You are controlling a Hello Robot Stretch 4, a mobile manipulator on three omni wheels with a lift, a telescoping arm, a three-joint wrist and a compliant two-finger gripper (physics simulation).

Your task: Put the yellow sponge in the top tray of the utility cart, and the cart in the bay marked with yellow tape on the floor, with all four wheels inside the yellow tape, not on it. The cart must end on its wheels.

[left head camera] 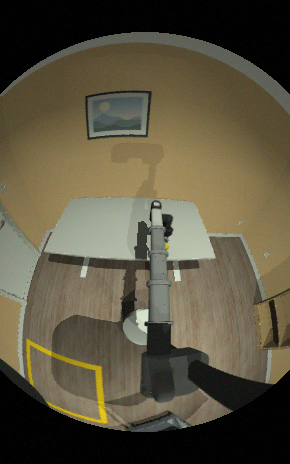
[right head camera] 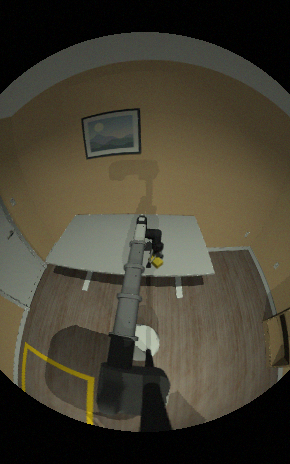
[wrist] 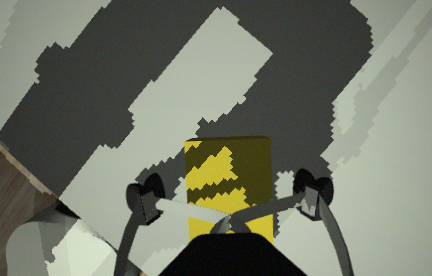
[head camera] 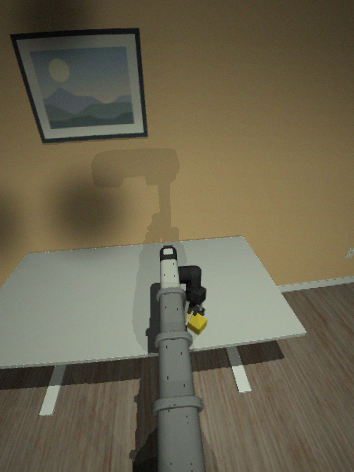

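The yellow sponge (head camera: 197,324) (left head camera: 167,246) (right head camera: 157,262) (wrist: 215,170) is a block at the white table's right front part. In the left head view the arm hides most of it. My gripper (head camera: 196,311) (wrist: 229,188) is open. In the wrist view its fingertips stand left and right of the sponge, with a gap on each side; the gripper body hides the sponge's near end. The yellow tape bay (left head camera: 65,356) (right head camera: 90,400) is on the floor at lower left. A grey-rimmed object (left head camera: 165,422) shows at the bottom edge; I cannot tell whether it is the utility cart.
The white table (head camera: 75,310) (left head camera: 95,230) (right head camera: 90,242) (wrist: 400,225) stands against the wall. A white rounded object (left head camera: 135,330) (right head camera: 147,340) lies below the arm. A wooden shelf unit (left head camera: 262,325) is at right, a door (left head camera: 10,260) at left. The extended arm (head camera: 175,370) reaches over the table.
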